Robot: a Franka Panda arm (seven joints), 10 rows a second.
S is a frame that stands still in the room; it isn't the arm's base.
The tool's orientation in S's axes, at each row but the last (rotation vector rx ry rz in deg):
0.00 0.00 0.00
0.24 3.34 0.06
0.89 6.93 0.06
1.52 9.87 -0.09
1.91 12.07 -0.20
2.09 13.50 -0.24
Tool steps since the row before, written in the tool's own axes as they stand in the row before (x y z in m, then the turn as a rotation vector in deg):
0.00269 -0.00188 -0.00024 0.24 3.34 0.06
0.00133 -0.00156 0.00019 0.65 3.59 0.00
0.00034 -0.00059 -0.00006 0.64 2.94 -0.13
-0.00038 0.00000 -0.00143 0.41 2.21 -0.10
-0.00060 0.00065 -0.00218 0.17 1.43 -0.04
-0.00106 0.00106 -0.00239 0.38 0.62 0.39
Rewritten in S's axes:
0.00269 -0.00188 -0.00024 0.24 3.34 0.06
0.00134 -0.00156 0.00011 0.65 3.59 -0.02
0.00033 -0.00059 -0.00011 0.62 2.94 -0.16
-0.00062 0.00004 -0.00134 0.40 2.21 -0.11
-0.00104 0.00072 -0.00198 0.17 1.43 -0.03
-0.00158 0.00115 -0.00204 0.47 0.61 0.31

